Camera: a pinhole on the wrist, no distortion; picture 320 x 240 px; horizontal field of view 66.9 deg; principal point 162.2 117.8 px. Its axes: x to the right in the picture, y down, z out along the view. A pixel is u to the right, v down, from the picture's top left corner.
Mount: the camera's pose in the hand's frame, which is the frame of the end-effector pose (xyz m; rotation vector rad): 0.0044 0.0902 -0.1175 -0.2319 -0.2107 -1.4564
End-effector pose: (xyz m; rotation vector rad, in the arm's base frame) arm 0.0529 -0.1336 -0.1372 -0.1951 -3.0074 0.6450
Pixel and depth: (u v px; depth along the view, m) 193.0 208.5 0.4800
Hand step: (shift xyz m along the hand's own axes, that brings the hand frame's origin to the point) 0.1890 0.1853 0.3551
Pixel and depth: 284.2 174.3 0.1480
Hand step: 0.0463 0.0643 0.0445
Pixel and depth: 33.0 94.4 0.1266
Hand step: -0.0149 0.1892 -0.0147
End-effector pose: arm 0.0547 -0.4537 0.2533 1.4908 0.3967 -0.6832
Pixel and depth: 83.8 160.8 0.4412
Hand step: 0.0671 0.3588 0.2635
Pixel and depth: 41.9 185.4 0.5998
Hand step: 0.1395 0.5604 0.3695
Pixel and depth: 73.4 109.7 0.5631
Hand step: -0.0363 0.4443 0.3653
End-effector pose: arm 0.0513 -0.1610 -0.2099 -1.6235 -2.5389 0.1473
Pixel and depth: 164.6 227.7 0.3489
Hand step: 0.1618 0.2011 0.2137
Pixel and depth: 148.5 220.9 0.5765
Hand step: 0.2445 0.3084 0.4195
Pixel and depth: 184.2 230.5 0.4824
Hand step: 0.2317 0.2068 0.3513
